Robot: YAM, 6 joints.
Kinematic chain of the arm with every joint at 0, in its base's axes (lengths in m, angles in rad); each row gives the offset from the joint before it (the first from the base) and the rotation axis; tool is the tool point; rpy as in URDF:
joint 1: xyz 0 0 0.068 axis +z
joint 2: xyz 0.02 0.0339 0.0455 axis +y
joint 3: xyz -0.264 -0.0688 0 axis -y
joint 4: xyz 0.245 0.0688 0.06 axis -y
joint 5: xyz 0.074 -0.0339 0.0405 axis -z
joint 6: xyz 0.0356 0 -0.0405 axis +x
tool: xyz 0 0 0 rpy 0 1.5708 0
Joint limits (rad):
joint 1: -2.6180..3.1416
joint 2: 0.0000..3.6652
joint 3: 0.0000..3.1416
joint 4: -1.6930..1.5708
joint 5: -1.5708..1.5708
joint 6: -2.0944..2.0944
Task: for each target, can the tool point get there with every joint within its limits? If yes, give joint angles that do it. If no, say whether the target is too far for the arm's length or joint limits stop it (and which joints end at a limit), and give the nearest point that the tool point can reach.
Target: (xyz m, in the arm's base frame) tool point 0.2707 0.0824 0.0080
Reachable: yes | joints 0.2451 2.1388 0.5330 0.7418 -0.4119 -0.5238
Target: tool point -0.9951 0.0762 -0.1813
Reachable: no: too far | nearest point -0.6174 0.0473 -0.0671 | short by 0.396 m
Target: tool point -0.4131 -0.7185 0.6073
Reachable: no: too far | nearest point -0.2762 -0.4804 0.4396 | short by 0.322 m
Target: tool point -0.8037 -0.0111 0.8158
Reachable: no: too far | nearest point -0.4861 -0.0009 0.5312 | short by 0.427 m
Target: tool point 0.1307 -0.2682 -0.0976
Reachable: yes | joints -1.0297 2.6087 1.0012 0.0248 0.8236 -0.9677
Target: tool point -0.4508 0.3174 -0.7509
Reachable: no: too far | nearest point -0.3163 0.2227 -0.3529 | short by 0.431 m
